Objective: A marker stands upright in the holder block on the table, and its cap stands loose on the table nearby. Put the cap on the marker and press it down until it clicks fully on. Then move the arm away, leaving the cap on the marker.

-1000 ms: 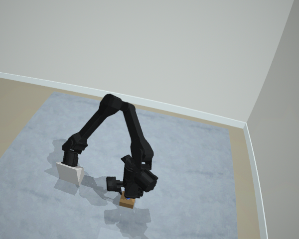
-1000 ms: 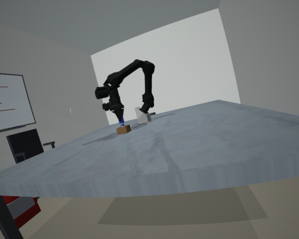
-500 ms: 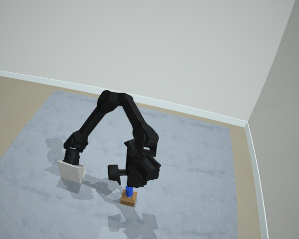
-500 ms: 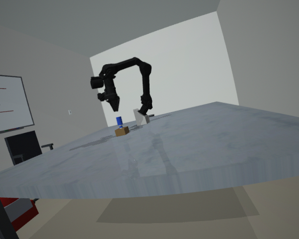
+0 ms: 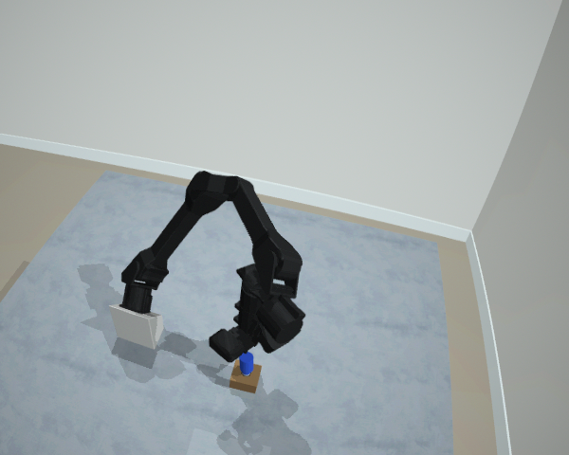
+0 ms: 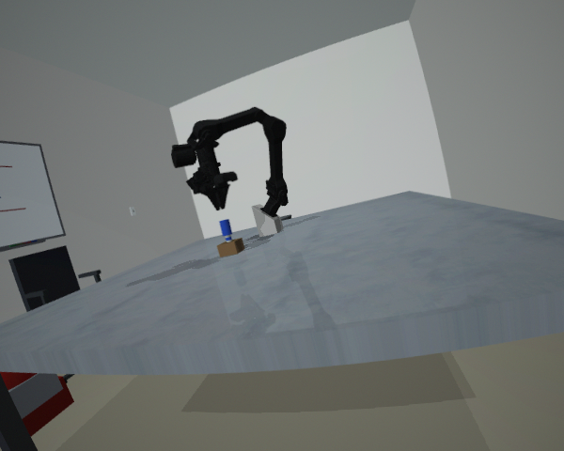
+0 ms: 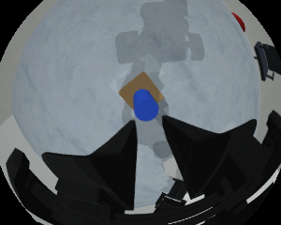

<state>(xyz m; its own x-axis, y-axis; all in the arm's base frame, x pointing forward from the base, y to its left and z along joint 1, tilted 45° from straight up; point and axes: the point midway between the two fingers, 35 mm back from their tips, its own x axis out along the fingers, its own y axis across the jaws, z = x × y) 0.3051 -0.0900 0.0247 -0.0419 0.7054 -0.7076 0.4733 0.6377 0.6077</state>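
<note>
My gripper tip is 60 mm above the blue marker cap.
</note>
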